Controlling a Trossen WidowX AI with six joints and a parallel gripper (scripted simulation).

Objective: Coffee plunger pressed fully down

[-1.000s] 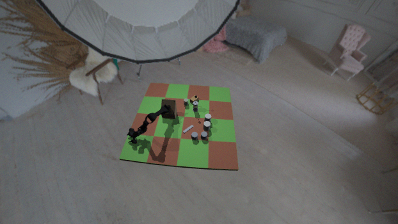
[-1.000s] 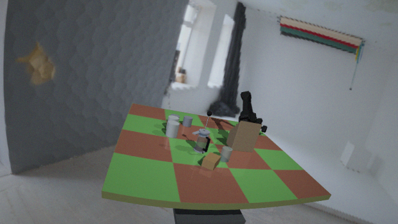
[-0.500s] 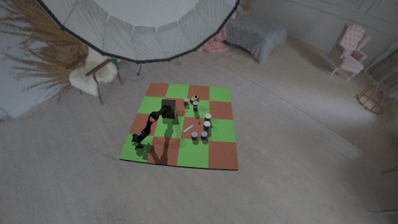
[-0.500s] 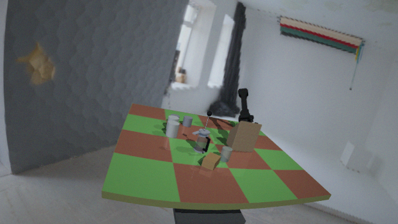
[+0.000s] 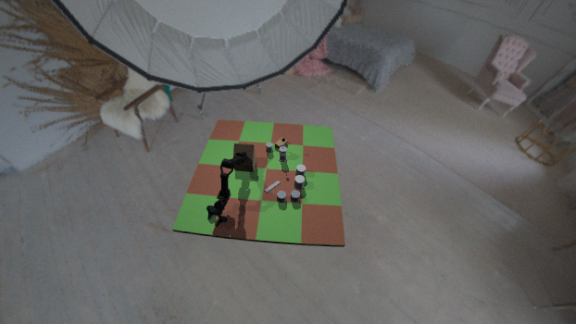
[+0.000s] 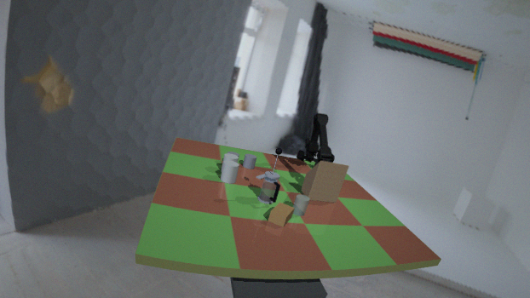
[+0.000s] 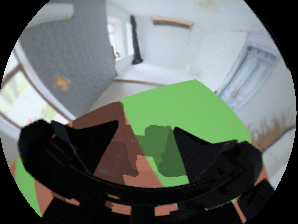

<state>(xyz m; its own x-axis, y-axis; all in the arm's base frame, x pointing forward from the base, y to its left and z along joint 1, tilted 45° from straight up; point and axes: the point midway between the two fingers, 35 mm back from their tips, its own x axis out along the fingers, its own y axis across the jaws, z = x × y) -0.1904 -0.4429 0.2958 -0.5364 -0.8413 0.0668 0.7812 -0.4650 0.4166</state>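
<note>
Now: gripper tip 54 cm short of the coffee press, 66 cm to the right of it and 11 cm below it. Also, from my gripper tip: flat bar 45 cm ahead, 34 cm to the left, 1 cm below; then tan cube 53 cm ahead, 82 cm to the left, 2 cm above.
</note>
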